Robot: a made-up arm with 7 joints.
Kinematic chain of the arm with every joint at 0, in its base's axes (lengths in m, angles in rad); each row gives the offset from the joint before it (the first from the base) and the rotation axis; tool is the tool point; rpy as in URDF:
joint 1: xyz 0.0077 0.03 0.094 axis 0 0.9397 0.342
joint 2: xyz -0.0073 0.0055 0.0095 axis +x
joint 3: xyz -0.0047 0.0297 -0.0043 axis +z
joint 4: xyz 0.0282 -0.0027 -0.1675 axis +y
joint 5: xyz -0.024 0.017 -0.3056 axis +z
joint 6: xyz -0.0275 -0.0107 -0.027 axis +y
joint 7: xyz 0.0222 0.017 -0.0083 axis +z
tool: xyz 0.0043 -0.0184 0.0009 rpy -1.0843 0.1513 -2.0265
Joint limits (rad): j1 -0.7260..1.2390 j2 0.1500..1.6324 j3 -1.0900..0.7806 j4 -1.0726..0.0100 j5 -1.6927..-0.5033 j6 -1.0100..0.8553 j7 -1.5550..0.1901
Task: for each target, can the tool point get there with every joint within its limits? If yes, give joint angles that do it. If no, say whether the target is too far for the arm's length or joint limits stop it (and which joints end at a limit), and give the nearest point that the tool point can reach.
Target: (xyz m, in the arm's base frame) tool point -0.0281 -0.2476 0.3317
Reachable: no: joint limits stop it (at a limit: joint 1, joint 2, joint 4, joint 5, joint 6, joint 7) | nearest point 0.3315 -0.1963 -0.0963 | short by 0.561 m
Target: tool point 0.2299 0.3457 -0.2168
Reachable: yes | joints 0.0083 0.5438 0.2294 -0.8047 -1.5075 -0.0446 -0.0166
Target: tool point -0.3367 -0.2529 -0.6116
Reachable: no: too far | nearest point -0.2134 -0.0908 -0.3369 | short by 0.342 m
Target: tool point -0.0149 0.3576 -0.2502
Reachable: yes | joints 0.5603 0.7465 -0.1265 -0.7711 -1.2043 -0.8461 -0.1876
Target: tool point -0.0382 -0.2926 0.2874
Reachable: no: joint limits stop it (at a limit: joint 1, joint 2, joint 3, joint 4, joint 5, joint 6, joint 7) | nearest point 0.3202 -0.2025 -0.1065 | short by 0.540 m
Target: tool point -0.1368 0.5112 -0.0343
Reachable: yes | joints 0.6835 1.2731 -0.9082 -0.2781 -1.0493 0.6041 -1.2883
